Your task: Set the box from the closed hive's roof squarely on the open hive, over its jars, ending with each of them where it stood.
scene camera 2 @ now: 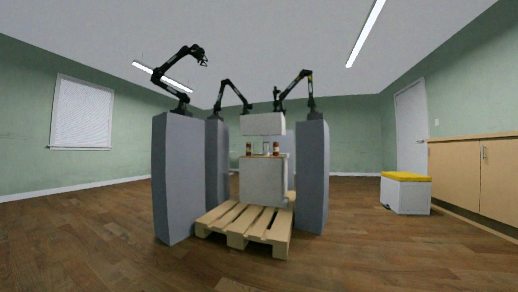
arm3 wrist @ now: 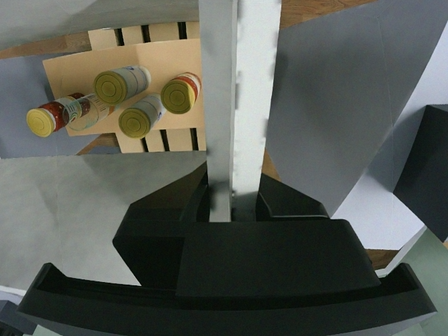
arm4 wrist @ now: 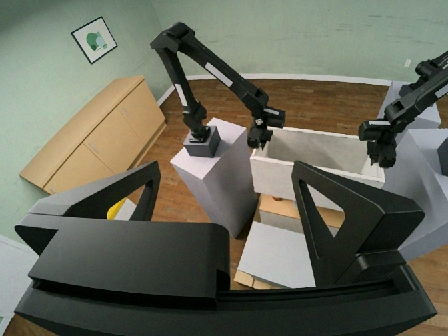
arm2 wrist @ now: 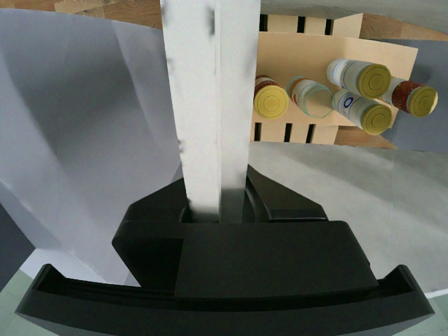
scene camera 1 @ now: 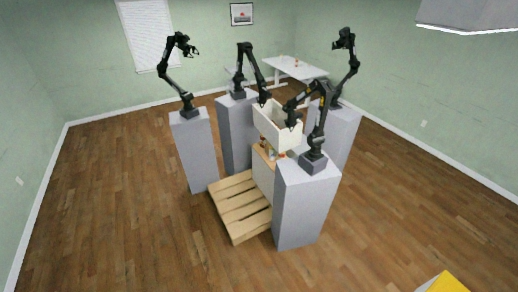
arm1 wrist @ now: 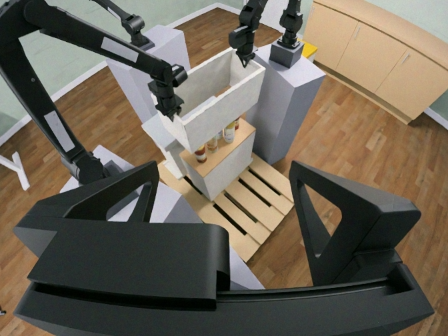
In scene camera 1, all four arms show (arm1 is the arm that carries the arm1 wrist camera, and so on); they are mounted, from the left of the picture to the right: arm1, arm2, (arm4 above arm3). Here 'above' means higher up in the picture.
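The white open box [arm1 wrist: 222, 112] [arm4 wrist: 272, 177] [scene camera 1: 270, 131] [scene camera 2: 260, 125] hangs level over the open hive [arm1 wrist: 230, 172] [scene camera 2: 260, 180], a small gap above the jars [arm1 wrist: 229, 132] [scene camera 2: 276, 148]. The jars stand upright on its tan top and show between the box's long walls in the arm2 wrist view [arm2 wrist: 372, 80] and arm3 wrist view [arm3 wrist: 111, 87]. Arm2's gripper [arm2 wrist: 220, 200] [scene camera 1: 262, 103] is shut on one end wall, arm3's gripper [arm3 wrist: 232, 200] [scene camera 1: 291, 126] on the opposite one. Arm1's gripper [arm1 wrist: 224, 166] and arm4's gripper [arm4 wrist: 225, 166] are open and empty, away from the box.
The closed hive's pale roof [arm1 wrist: 156, 131] [arm4 wrist: 277, 255] is beside the open hive, on the same slatted pallet [arm1 wrist: 250, 200] [scene camera 1: 240, 200] [scene camera 2: 240, 220]. Grey pedestals [scene camera 1: 305, 205] [scene camera 2: 180, 175] stand close around. A yellow-lidded white bin [scene camera 2: 406, 195] stands by the cabinets [scene camera 2: 460, 165].
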